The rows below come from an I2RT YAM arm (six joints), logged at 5 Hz.
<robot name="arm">
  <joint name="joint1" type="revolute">
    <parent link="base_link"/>
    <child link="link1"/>
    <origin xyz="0 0 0.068"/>
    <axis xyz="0 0 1"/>
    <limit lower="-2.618" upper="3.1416"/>
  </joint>
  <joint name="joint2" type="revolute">
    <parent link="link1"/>
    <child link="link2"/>
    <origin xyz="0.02 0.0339 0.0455"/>
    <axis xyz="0 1 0"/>
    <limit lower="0" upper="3.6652"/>
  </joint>
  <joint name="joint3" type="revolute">
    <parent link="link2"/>
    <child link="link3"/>
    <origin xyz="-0.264 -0.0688 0"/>
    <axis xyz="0 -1 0"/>
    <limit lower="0" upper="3.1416"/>
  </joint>
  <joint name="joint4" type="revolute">
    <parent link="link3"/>
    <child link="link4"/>
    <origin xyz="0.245 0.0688 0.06"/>
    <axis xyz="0 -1 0"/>
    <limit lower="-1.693" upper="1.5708"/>
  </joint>
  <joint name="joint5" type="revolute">
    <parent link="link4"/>
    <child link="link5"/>
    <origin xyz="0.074 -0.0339 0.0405"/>
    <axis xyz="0 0 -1"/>
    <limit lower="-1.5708" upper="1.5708"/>
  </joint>
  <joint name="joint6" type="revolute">
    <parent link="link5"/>
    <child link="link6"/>
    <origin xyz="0.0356 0 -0.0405"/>
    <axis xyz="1 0 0"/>
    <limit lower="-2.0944" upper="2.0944"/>
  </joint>
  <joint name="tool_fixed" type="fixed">
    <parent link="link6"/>
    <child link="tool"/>
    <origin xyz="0 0 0" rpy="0 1.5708 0"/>
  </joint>
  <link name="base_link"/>
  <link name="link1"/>
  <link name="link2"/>
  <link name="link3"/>
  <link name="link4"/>
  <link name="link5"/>
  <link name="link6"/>
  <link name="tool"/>
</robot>
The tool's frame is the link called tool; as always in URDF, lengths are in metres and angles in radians.
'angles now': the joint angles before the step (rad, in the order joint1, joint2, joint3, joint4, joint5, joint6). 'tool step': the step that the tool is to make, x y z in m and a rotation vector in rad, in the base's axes. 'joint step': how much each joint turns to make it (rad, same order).
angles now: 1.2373, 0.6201, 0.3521, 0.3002, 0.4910, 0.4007
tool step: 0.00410, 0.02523, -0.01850, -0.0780, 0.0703, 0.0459
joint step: 0.0186, 0.1706, 0.0096, 0.0435, -0.0284, 0.0462
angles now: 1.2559, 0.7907, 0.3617, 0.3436, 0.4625, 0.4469
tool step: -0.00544, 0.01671, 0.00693, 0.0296, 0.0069, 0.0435
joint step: 0.0526, 0.0798, 0.0424, 0.0560, 0.0079, 0.0176
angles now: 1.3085, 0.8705, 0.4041, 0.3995, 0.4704, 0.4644
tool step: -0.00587, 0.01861, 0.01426, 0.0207, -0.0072, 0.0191
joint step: 0.0532, 0.0791, 0.0755, 0.0256, 0.0342, -0.0003
